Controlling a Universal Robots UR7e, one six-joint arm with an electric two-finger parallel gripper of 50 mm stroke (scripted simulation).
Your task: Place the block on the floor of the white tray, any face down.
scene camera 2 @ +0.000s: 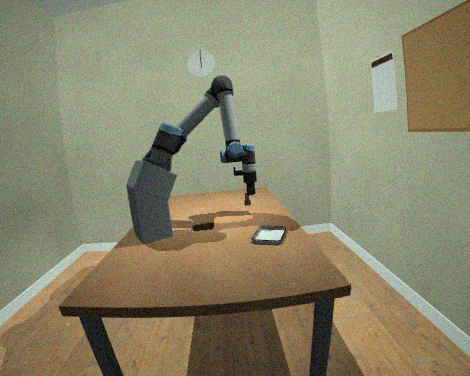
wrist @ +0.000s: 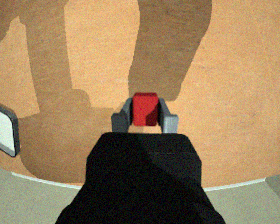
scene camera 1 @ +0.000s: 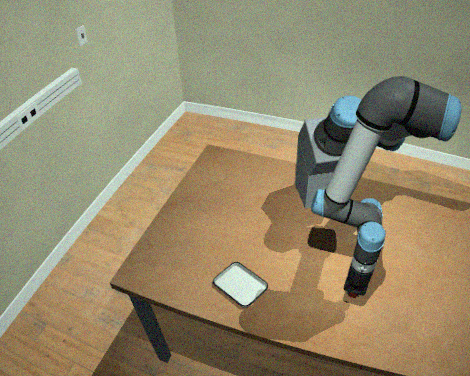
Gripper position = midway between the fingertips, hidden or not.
In view: my gripper [wrist: 145,106], a small red block [wrist: 145,104] and a white tray [scene camera 1: 238,282].
